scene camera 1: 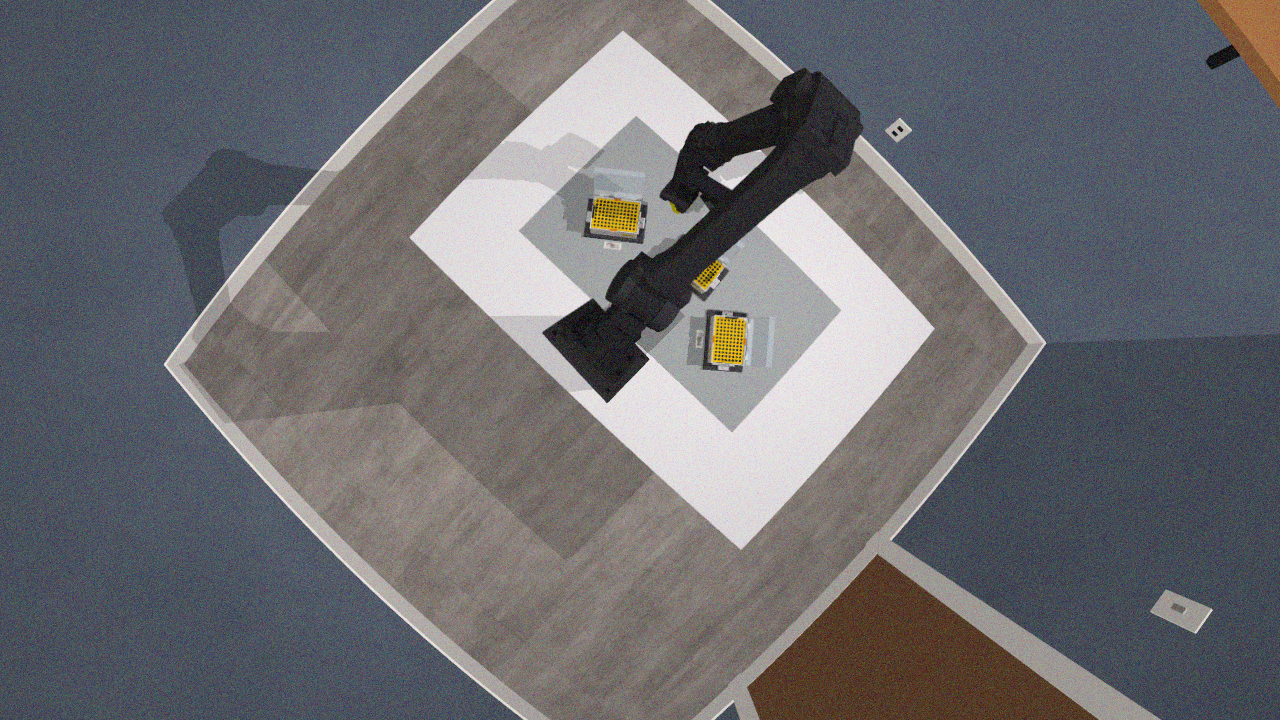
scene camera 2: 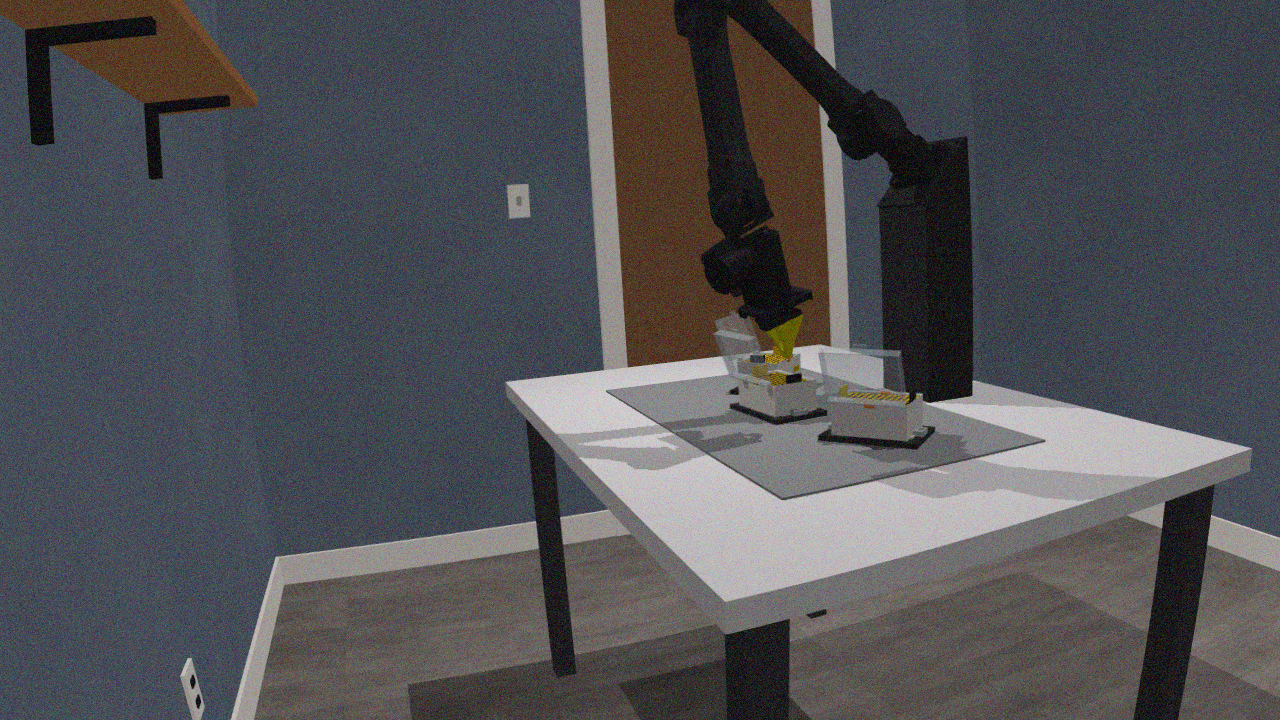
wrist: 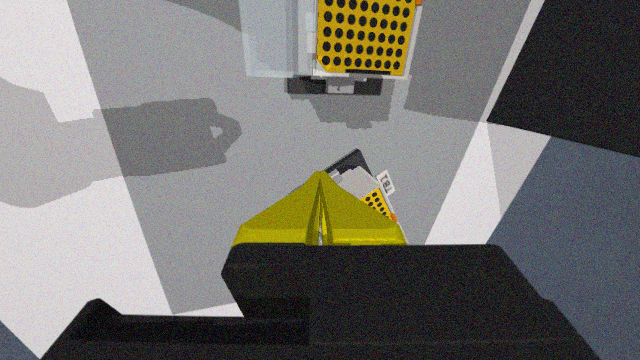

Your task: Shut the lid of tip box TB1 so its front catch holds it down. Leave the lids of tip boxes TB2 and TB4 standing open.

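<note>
Tip box TB1 stands in the middle, yellow rack exposed. The arm and fingers cover much of it; its lid cannot be made out clearly. My gripper is shut and empty, pointing down, its tips over TB1 in the wrist view. Two other tip boxes, numbers unreadable, have open lids. One box has its clear lid up. The other box has its lid up.
The boxes stand on a grey mat on a white table. The arm's black base stands at the table's edge. The arm's upper links reach across above TB1 in scene camera 1.
</note>
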